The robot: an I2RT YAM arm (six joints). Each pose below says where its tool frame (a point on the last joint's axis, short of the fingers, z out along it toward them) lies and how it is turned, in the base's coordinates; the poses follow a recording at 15 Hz.
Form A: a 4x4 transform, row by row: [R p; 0 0 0 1], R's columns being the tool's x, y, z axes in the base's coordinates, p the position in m. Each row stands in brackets.
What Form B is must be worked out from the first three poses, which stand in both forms.
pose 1, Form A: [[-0.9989 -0.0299 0.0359 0.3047], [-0.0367 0.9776 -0.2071 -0.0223], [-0.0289 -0.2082 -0.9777 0.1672], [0 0 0 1]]
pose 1, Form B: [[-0.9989 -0.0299 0.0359 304.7], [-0.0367 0.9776 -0.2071 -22.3], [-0.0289 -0.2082 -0.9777 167.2], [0 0 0 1]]
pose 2, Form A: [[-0.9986 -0.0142 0.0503 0.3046], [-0.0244 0.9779 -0.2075 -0.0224], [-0.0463 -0.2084 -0.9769 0.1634], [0 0 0 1]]
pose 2, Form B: [[-0.9986 -0.0142 0.0503 304.6], [-0.0244 0.9779 -0.2075 -22.4], [-0.0463 -0.2084 -0.9769 163.4], [0 0 0 1]]
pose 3, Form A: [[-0.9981 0.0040 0.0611 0.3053], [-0.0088 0.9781 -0.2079 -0.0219], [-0.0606 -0.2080 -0.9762 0.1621], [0 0 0 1]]
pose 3, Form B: [[-0.9981 0.0040 0.0611 305.3], [-0.0088 0.9781 -0.2079 -21.9], [-0.0606 -0.2080 -0.9762 162.1], [0 0 0 1]]
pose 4, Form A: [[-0.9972 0.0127 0.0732 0.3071], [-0.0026 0.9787 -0.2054 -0.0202], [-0.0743 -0.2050 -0.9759 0.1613], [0 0 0 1]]
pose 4, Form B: [[-0.9972 0.0127 0.0732 307.1], [-0.0026 0.9787 -0.2054 -20.2], [-0.0743 -0.2050 -0.9759 161.3], [0 0 0 1]]
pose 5, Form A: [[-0.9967 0.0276 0.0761 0.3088], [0.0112 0.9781 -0.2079 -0.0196], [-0.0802 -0.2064 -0.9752 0.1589], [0 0 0 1]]
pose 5, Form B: [[-0.9967 0.0276 0.0761 308.8], [0.0112 0.9781 -0.2079 -19.6], [-0.0802 -0.2064 -0.9752 158.9], [0 0 0 1]]
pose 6, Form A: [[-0.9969 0.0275 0.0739 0.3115], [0.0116 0.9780 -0.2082 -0.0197], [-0.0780 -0.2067 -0.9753 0.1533], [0 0 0 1]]
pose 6, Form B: [[-0.9969 0.0275 0.0739 311.5], [0.0116 0.9780 -0.2082 -19.7], [-0.0780 -0.2067 -0.9753 153.3], [0 0 0 1]]
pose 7, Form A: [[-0.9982 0.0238 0.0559 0.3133], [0.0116 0.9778 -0.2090 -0.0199], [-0.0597 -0.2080 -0.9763 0.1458], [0 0 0 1]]
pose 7, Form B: [[-0.9982 0.0238 0.0559 313.3], [0.0116 0.9778 -0.2090 -19.9], [-0.0597 -0.2080 -0.9763 145.8], [0 0 0 1]]
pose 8, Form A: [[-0.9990 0.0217 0.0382 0.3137], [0.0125 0.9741 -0.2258 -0.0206], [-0.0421 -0.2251 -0.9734 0.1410], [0 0 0 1]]
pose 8, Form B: [[-0.9990 0.0217 0.0382 313.7], [0.0125 0.9741 -0.2258 -20.6], [-0.0421 -0.2251 -0.9734 141.0], [0 0 0 1]]
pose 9, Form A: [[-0.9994 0.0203 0.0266 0.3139], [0.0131 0.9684 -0.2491 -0.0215], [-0.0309 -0.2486 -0.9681 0.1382], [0 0 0 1]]
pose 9, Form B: [[-0.9994 0.0203 0.0266 313.9], [0.0131 0.9684 -0.2491 -21.5], [-0.0309 -0.2486 -0.9681 138.2], [0 0 0 1]]
